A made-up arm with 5 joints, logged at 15 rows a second.
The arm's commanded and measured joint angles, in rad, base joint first. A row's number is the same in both.
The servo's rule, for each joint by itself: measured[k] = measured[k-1] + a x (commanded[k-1-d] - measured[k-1]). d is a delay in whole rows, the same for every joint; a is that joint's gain. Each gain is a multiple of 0.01, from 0.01 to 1. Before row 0 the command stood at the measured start. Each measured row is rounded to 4 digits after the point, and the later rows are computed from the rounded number. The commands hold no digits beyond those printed.
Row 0, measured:
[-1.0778 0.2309 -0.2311 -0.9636 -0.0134]
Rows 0 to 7, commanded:
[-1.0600 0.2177 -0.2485 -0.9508 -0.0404]
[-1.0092 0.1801 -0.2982 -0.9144 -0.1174]
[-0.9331 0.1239 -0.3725 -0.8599 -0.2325]
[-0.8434 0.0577 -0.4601 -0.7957 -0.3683]
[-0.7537 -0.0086 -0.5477 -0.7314 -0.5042]
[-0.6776 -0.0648 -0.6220 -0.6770 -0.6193]
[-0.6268 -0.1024 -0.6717 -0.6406 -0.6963]
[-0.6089 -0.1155 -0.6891 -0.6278 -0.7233]
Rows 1 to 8, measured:
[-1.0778 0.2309 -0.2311 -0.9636 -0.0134]
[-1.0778 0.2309 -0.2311 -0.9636 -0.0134]
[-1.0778 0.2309 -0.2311 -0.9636 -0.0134]
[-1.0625 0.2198 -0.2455 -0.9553 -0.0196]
[-1.0167 0.1865 -0.2892 -0.9287 -0.0421]
[-0.9448 0.1339 -0.3583 -0.8840 -0.0859]
[-0.8576 0.0699 -0.4428 -0.8266 -0.1509]
[-0.7682 0.0040 -0.5299 -0.7647 -0.2322]
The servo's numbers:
d 3
a 0.86 0.84 0.83 0.65 0.23

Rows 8 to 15, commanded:
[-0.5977 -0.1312 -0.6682 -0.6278 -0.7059]
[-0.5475 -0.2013 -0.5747 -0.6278 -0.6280]
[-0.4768 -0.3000 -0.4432 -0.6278 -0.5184]
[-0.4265 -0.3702 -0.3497 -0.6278 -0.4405]
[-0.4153 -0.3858 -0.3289 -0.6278 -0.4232]
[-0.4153 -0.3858 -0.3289 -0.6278 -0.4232]
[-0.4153 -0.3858 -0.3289 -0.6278 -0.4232]
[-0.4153 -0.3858 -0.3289 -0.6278 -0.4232]
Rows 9 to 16, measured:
[-0.6903 -0.0538 -0.6063 -0.7077 -0.3212]
[-0.6357 -0.0946 -0.6606 -0.6641 -0.4075]
[-0.6127 -0.1122 -0.6843 -0.6405 -0.4801]
[-0.5998 -0.1282 -0.6709 -0.6322 -0.5320]
[-0.5548 -0.1896 -0.5911 -0.6293 -0.5541]
[-0.4877 -0.2823 -0.4683 -0.6283 -0.5459]
[-0.4351 -0.3561 -0.3699 -0.6280 -0.5217]
[-0.4181 -0.3810 -0.3359 -0.6279 -0.4990]

